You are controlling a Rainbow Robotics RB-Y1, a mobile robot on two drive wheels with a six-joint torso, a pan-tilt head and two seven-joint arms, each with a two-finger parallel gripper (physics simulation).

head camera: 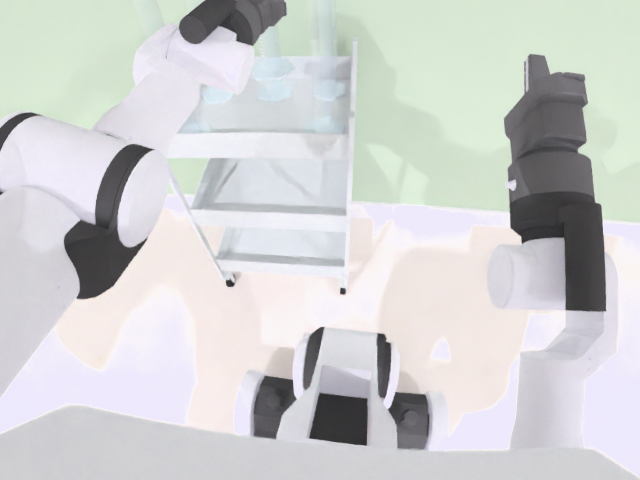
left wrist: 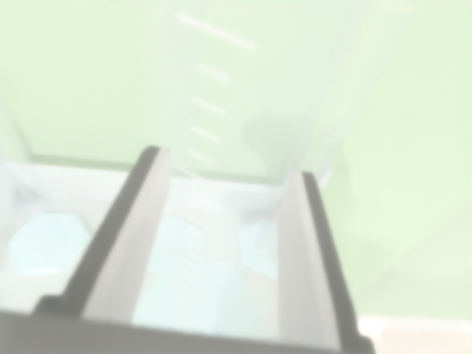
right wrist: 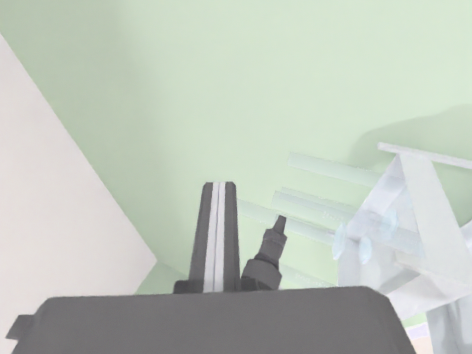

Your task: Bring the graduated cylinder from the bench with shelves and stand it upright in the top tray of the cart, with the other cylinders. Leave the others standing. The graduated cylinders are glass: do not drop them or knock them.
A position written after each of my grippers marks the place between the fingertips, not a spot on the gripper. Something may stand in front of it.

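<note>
Visible: my left gripper (left wrist: pixel 228 177), also seen as the left gripper (right wrist: pixel 281 221); my right gripper (head camera: pixel 534 58), also seen as the right gripper (right wrist: pixel 220 192). Visible as well: a clear glass graduated cylinder (head camera: pixel 272 66), a clear glass graduated cylinder (left wrist: pixel 416 298) and a white three-tier cart (right wrist: pixel 414 285).
</note>
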